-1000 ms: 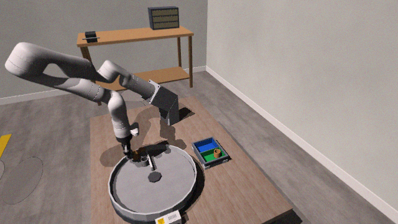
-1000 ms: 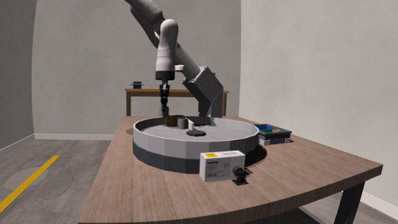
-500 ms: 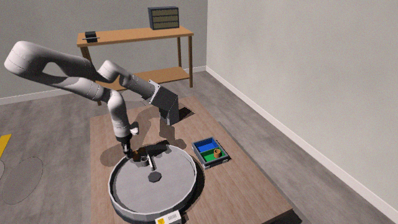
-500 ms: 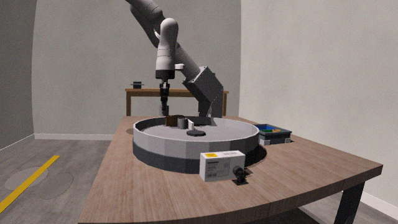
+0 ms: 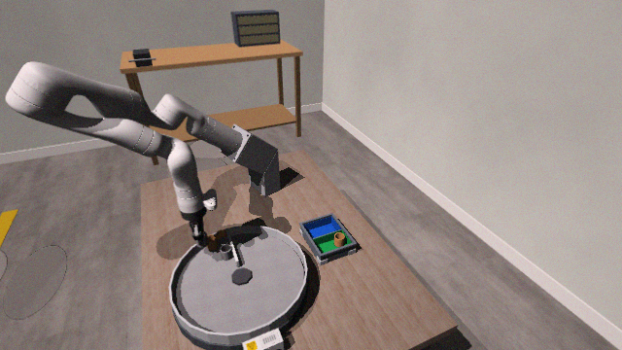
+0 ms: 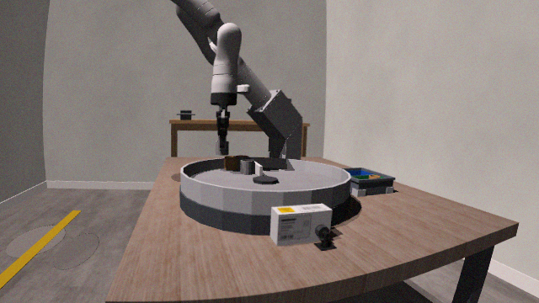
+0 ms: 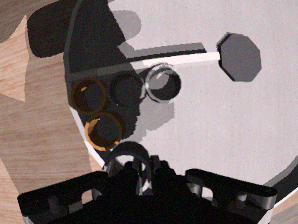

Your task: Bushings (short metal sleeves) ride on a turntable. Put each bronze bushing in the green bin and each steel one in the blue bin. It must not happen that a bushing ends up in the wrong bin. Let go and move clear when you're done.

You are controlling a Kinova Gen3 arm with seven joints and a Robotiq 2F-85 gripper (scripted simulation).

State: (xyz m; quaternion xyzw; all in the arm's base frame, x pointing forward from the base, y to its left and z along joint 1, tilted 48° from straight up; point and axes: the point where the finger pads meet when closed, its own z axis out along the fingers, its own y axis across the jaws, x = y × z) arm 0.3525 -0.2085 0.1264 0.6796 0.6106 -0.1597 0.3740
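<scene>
My gripper is now 10 cm short of the tray, 43 cm to the right of it and 11 cm above it. The rest, counted from my hand: turntable (14 cm ahead, 8 cm to the left, 8 cm below).
</scene>
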